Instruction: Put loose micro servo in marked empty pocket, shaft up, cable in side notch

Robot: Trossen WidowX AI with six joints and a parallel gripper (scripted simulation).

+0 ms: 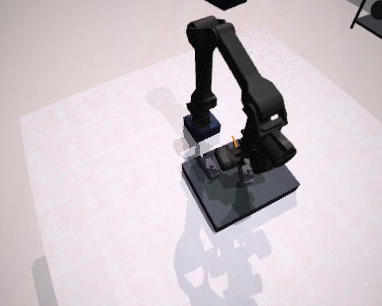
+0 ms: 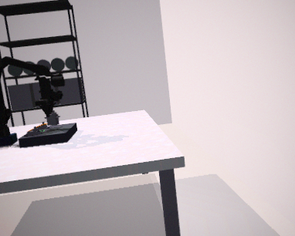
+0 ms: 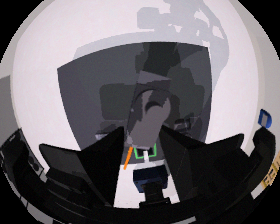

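The dark deck lies 10 cm below my gripper tip, 3 cm ahead of it and 1 cm to the right of it.
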